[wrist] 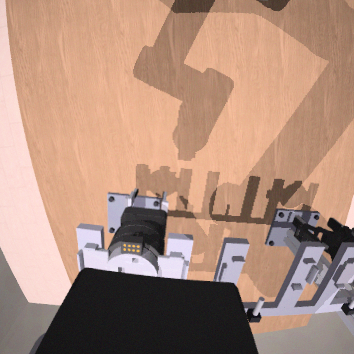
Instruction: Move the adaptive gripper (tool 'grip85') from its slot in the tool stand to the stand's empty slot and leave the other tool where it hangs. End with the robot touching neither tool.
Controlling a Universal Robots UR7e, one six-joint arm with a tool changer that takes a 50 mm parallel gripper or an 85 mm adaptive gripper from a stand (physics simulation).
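Frame: origin at the arm's base, x right, y down, z ahead, level; millimetres.
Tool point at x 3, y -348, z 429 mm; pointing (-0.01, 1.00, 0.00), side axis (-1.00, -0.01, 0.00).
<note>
Pixels of each thing's middle, then the offset from my tool point to it. "*": a spot on its surface instead. Level surfaces: height alone.
- slanted prong, surface spot: [303, 267] * dx -201, dy +170, dz +107 mm
- stand's left foot plate, surface spot: [116, 212] * dx +123, dy +440, dz +210 mm
- right foot plate, surface spot: [281, 225] * dx -339, dy +440, dz +197 mm
- wooden table, surface height: dy +452 mm
- black block, body centre: [253, 315] dx -151, dy +162, dz +197 mm
The tool stand [239, 248] is a light grey rack with upright prongs, across the lower part of the view. The parallel gripper [143, 223], with a black body, two small pale fingers and gold contacts on its round top plate, hangs in the left slot. The adaptive gripper [336, 236], with black linkage fingers, hangs at the right, partly cut off by the frame edge. The middle slot, between the prong right of the parallel gripper and the slanted prong [303, 267], holds no tool. The arm's black end [155, 315] covers the bottom; no fingers show on it, and its coupling face is hidden.
The stand's left foot plate [116, 212] and right foot plate [281, 225] are bolted to the wooden table [90, 90]. A small pin on a black block [255, 315] sits at the stand's lower rail. Shadows of the arm and stand lie on the table.
</note>
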